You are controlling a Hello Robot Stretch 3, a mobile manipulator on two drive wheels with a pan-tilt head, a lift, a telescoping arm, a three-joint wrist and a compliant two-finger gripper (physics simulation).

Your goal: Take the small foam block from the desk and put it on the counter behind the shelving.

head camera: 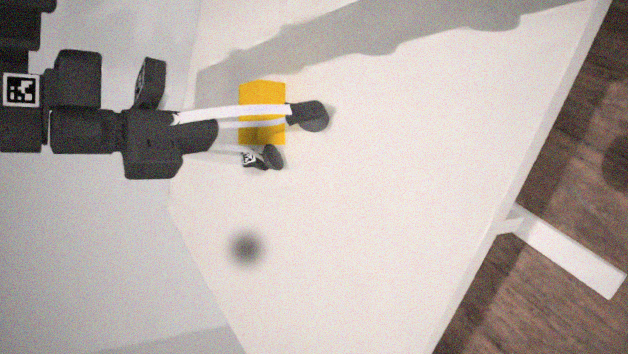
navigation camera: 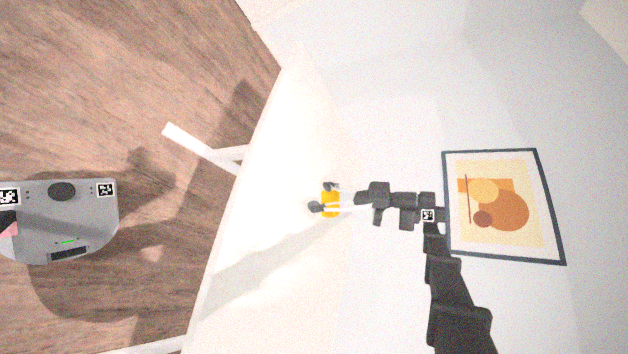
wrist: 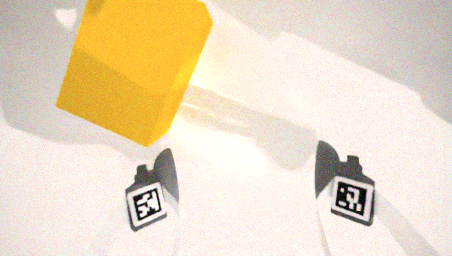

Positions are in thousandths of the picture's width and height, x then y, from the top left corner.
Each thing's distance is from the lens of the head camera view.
my gripper (head camera: 483,394): 58 cm
small foam block (head camera: 408,261): 63 cm
white desk (head camera: 598,643): 50 cm
The marked spots on the white desk and the small foam block are 26 cm apart.
